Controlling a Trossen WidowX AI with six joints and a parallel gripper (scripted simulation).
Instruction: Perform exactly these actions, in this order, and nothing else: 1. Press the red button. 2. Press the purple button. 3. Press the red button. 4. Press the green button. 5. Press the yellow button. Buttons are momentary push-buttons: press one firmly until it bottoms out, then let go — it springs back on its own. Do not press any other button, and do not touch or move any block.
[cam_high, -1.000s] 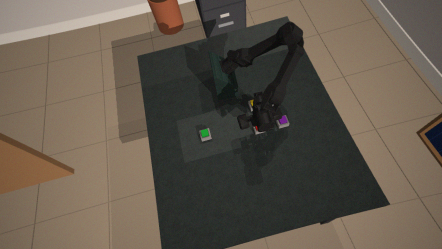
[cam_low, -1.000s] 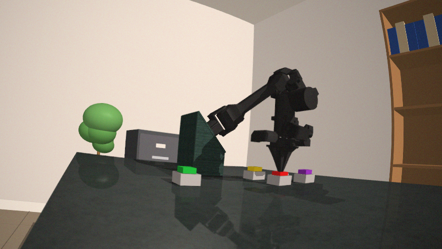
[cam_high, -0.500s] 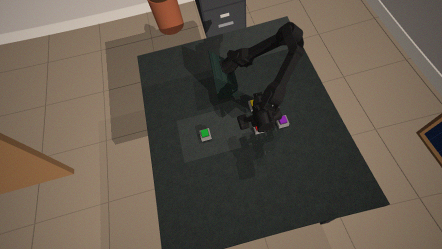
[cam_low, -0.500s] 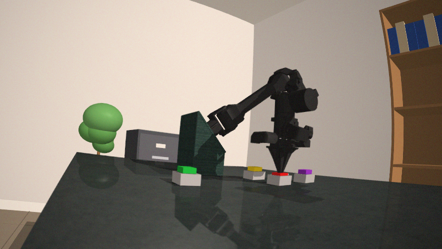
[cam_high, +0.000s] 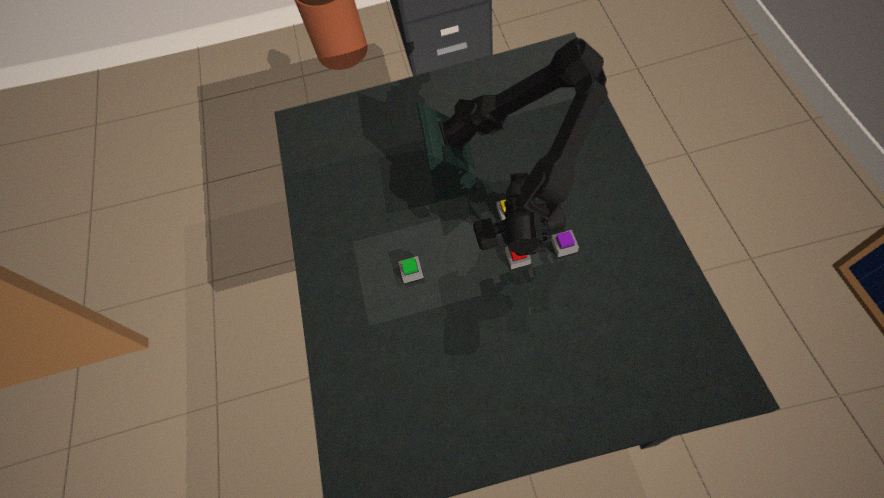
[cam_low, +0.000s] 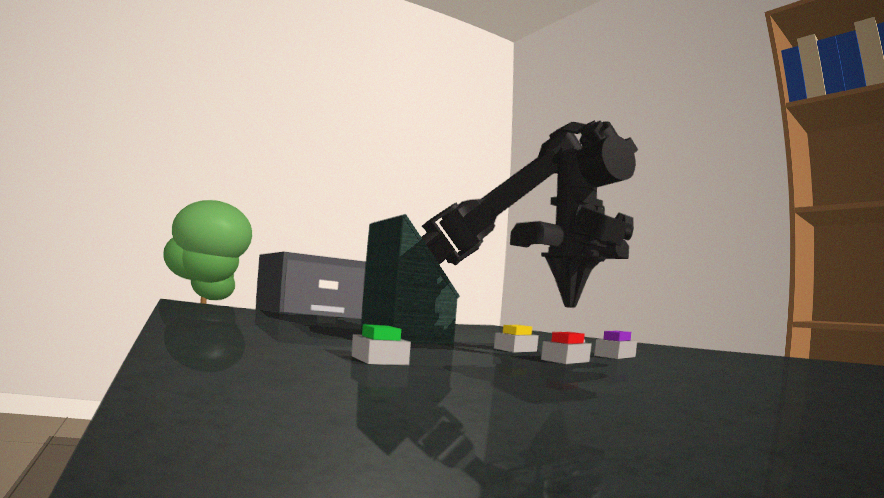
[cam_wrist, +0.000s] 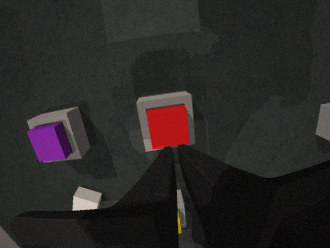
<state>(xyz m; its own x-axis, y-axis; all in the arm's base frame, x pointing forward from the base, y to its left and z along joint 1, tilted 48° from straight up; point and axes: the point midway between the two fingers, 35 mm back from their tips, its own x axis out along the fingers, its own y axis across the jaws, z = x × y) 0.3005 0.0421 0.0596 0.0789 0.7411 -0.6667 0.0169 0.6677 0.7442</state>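
The red button is 40 mm below my gripper tip. From my gripper tip the other things lie so: purple button: 110 mm to the left, 40 mm below; then yellow button: 120 mm behind, 20 mm to the left, 40 mm below; then small white block: 100 mm behind, 120 mm to the left, 60 mm below.
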